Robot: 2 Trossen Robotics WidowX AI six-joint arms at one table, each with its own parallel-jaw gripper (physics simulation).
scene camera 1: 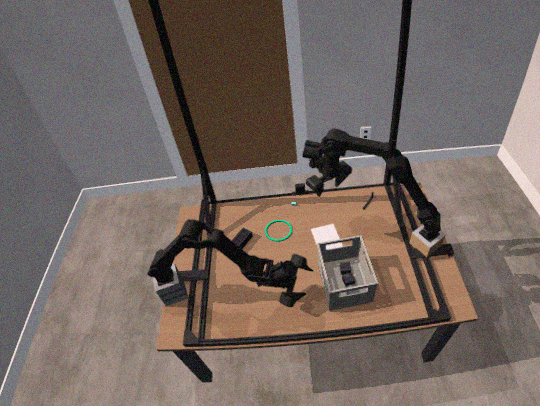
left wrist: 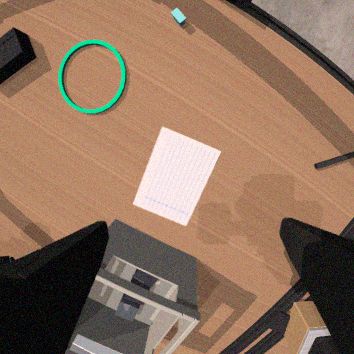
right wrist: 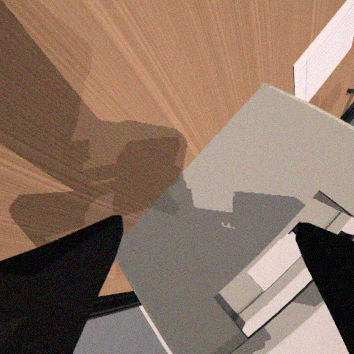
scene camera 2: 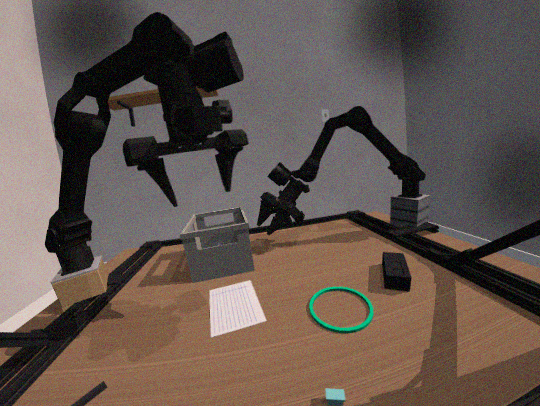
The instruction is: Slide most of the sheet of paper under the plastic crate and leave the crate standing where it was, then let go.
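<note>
The white lined sheet of paper (scene camera 1: pixel 326 234) (scene camera 2: pixel 236 308) (left wrist: pixel 176 176) (right wrist: pixel 322 55) lies flat on the table. In the left wrist view a strip of table shows between it and the crate. The grey plastic crate (scene camera 1: pixel 351 299) (scene camera 2: pixel 220 261) (left wrist: pixel 150 241) (right wrist: pixel 280 130) stands upright. My left gripper (scene camera 1: pixel 331 186) (scene camera 2: pixel 201 198) (left wrist: pixel 194 228) is open and empty, high above the table on the paper's side of the crate. My right gripper (scene camera 1: pixel 307 282) (scene camera 2: pixel 265 228) (right wrist: pixel 210 228) is open and empty, beside the crate, to its left in scene camera 1.
Two small dark blocks (scene camera 1: pixel 348 278) lie inside the crate. A green ring (scene camera 1: pixel 265 231) (scene camera 2: pixel 341 330) (left wrist: pixel 61 77) and a black box (scene camera 1: pixel 242 239) (scene camera 2: pixel 396 271) (left wrist: pixel 12 52) lie beyond the paper. A small cyan block (scene camera 1: pixel 294 204) (scene camera 2: pixel 335 395) (left wrist: pixel 178 16) lies near the table edge.
</note>
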